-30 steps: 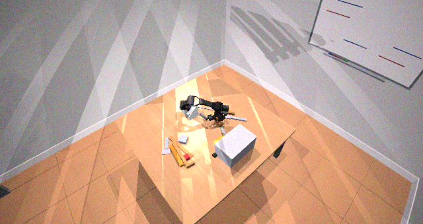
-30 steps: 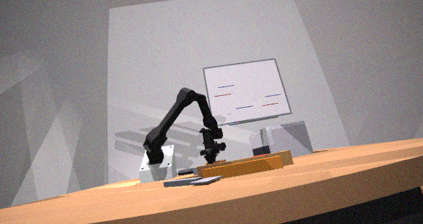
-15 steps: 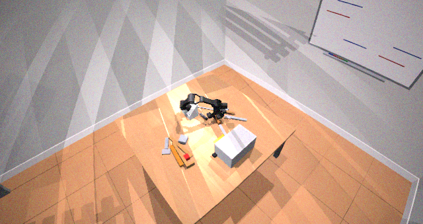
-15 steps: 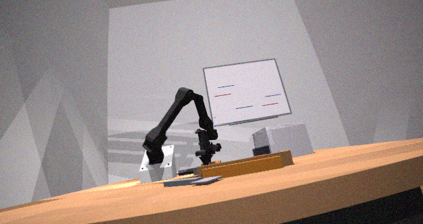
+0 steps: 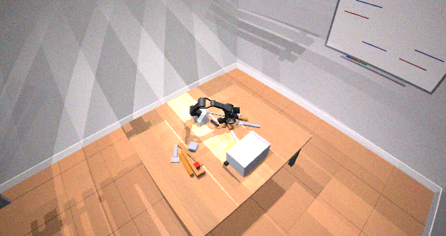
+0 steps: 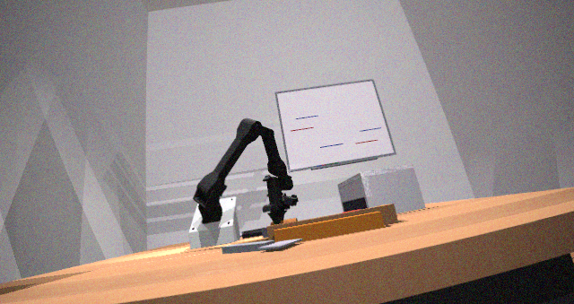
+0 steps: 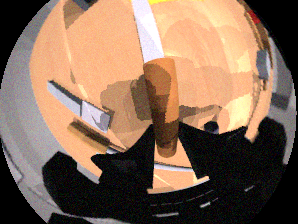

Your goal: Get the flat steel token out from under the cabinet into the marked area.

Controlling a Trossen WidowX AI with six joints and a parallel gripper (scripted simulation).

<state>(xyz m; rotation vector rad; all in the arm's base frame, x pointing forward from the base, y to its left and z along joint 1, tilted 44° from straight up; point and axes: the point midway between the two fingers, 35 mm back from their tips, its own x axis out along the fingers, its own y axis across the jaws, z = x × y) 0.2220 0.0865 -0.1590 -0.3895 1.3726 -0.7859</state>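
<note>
My gripper tip is now 13 cm to the right of the grey bar and 8 cm past it. Also, from my gripper tip: thin wooden stick (46 cm to the right, 6 cm ahead); red block (48 cm to the right, 20 cm ahead, 1 cm above); grey block (40 cm to the right, 2 cm ahead, 1 cm above).
</note>
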